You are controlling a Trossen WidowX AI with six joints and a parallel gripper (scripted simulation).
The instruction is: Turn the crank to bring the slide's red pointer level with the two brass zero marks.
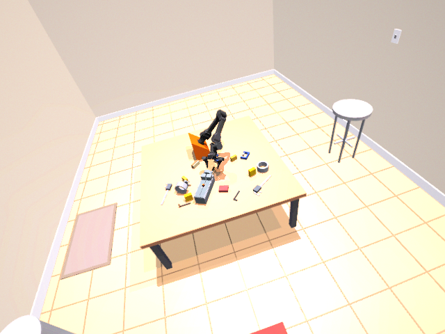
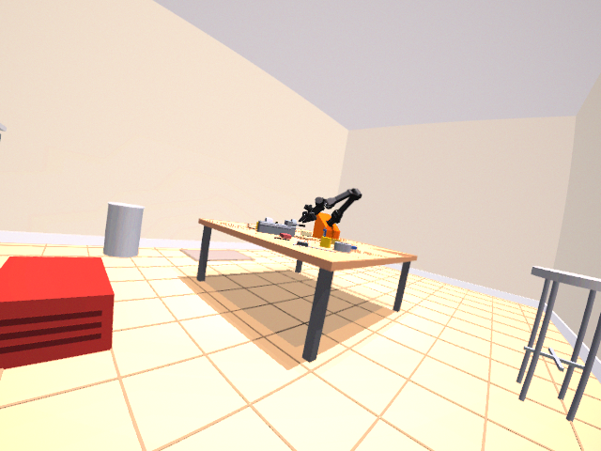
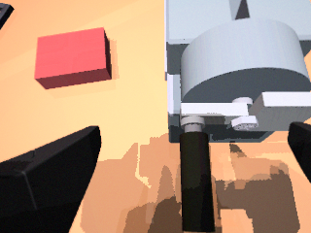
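Now: gripper tip 20 mm past the dark crank handle, 10 mm to the right of it and 20 mm above it. From my gripper tip the other things lie so: red pointer 130 mm ahead, 110 mm to the right, 30 mm below; red block 160 mm ahead, 40 mm to the left, 100 mm below.
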